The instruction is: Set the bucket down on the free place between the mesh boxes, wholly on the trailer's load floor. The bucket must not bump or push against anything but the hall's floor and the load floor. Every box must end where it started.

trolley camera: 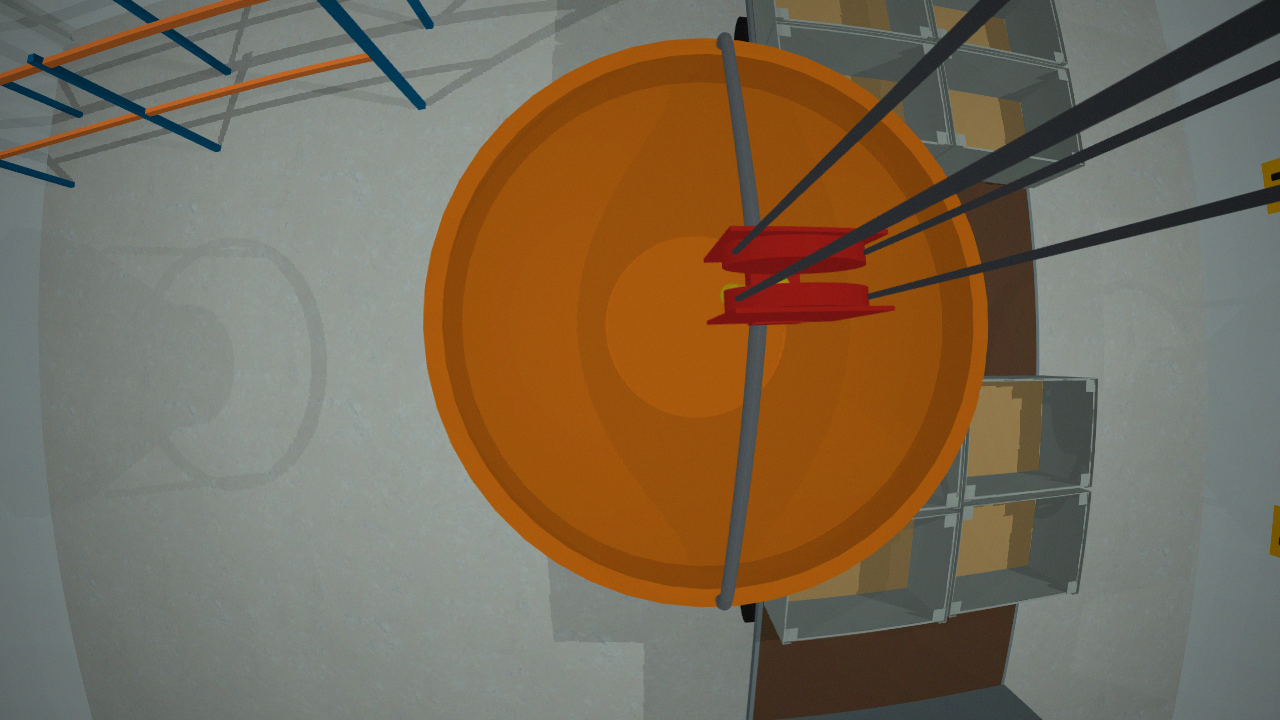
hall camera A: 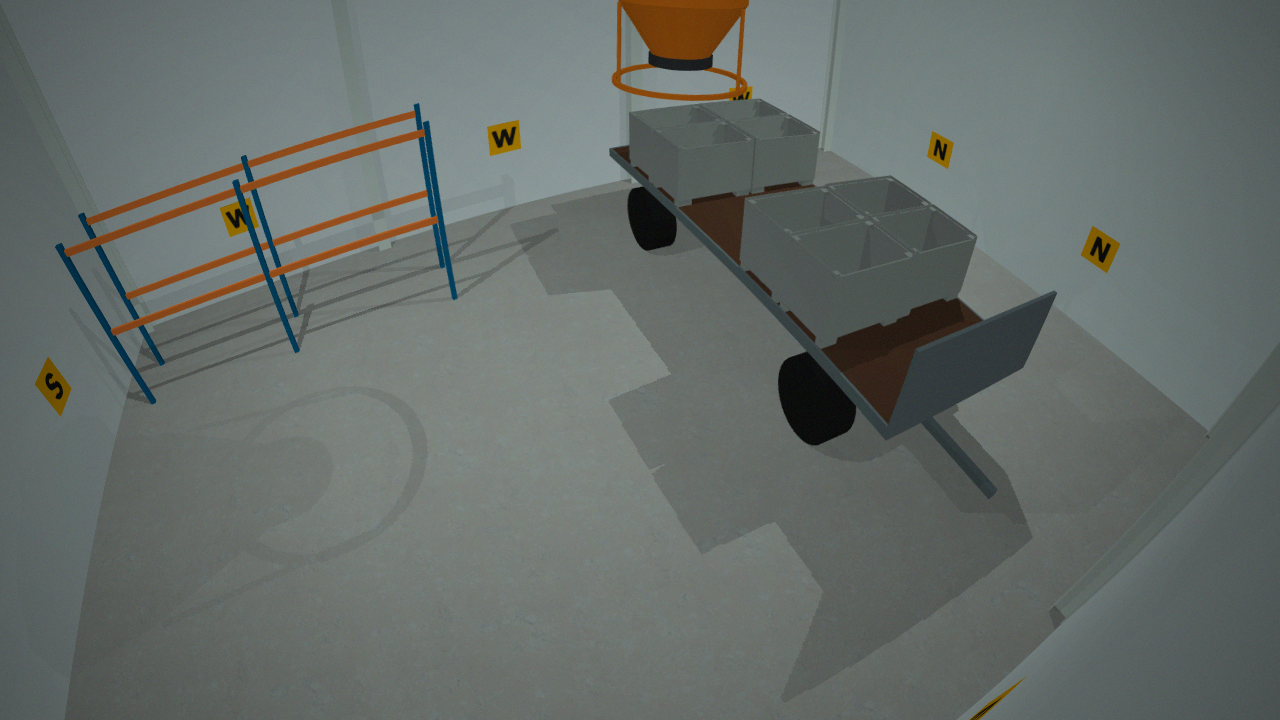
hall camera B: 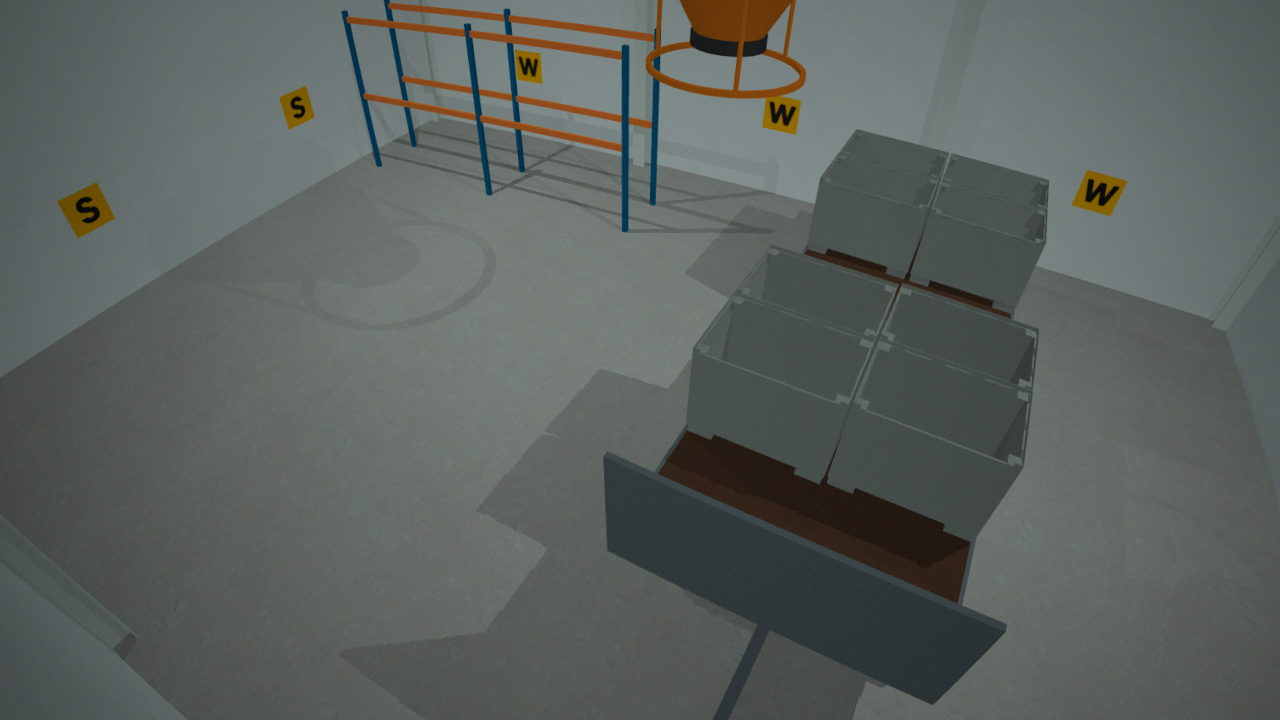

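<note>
The orange bucket [hall camera A: 680,31] [hall camera B: 733,16] [trolley camera: 537,313] hangs upright from my gripper, the hook under the red block [trolley camera: 759,280], with its bail on the hook. Its foot ring is in the air, above the box tops in hall camera A. Grey mesh boxes stand on the trailer in a far group [hall camera A: 716,170] [hall camera B: 868,214] [trolley camera: 1051,98] and a near group [hall camera A: 850,286] [hall camera B: 769,394] [trolley camera: 1069,438]. Brown load floor [hall camera A: 716,223] [trolley camera: 1011,277] shows between the groups. In the trolley camera the bucket overlaps the trailer's left edge and hides part of the gap and boxes.
A blue and orange rack [hall camera A: 266,268] [hall camera B: 624,134] [trolley camera: 384,67] stands by the W wall. The trailer's grey headboard [hall camera A: 975,358] [hall camera B: 787,582] rises at its near end, with a drawbar [hall camera A: 962,456] below. Black wheels [hall camera A: 816,398] [hall camera A: 651,217] show at the trailer's side.
</note>
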